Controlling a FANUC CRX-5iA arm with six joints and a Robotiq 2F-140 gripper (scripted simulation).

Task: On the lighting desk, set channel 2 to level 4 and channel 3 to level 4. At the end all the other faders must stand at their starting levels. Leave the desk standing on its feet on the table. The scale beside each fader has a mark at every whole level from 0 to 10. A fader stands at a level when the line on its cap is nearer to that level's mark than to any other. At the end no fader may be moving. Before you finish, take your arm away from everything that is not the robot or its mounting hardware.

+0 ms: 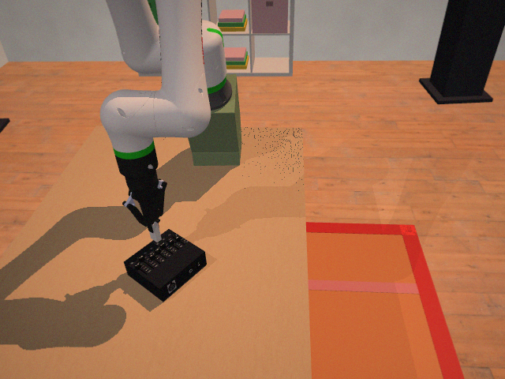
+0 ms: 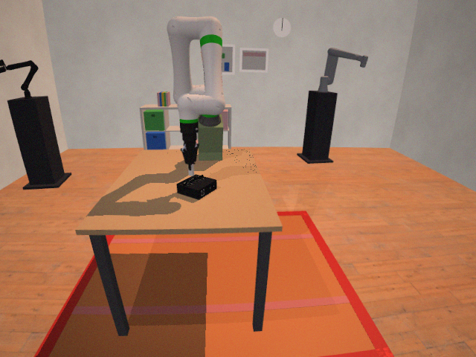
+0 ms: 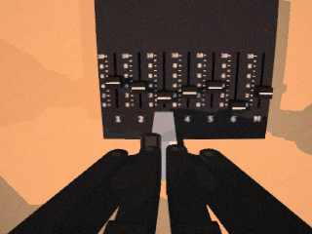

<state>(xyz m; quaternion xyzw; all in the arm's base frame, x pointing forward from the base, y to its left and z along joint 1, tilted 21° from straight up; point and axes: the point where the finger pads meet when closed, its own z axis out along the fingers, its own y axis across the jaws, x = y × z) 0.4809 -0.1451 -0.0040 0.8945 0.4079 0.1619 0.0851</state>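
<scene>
Now: hand 4 cm above the channel 3 fader cap, 2 cm to the right of it and 2 cm short of it. The rest, counted from my hand: channel 1 fader cap 6 cm to the left, 4 cm below, 1 cm behind; then channel 2 fader cap 4 cm to the left, 4 cm below, 1 cm ahead; then channel 6 fader cap 6 cm ahead, 4 cm below, 3 cm to the right.
</scene>
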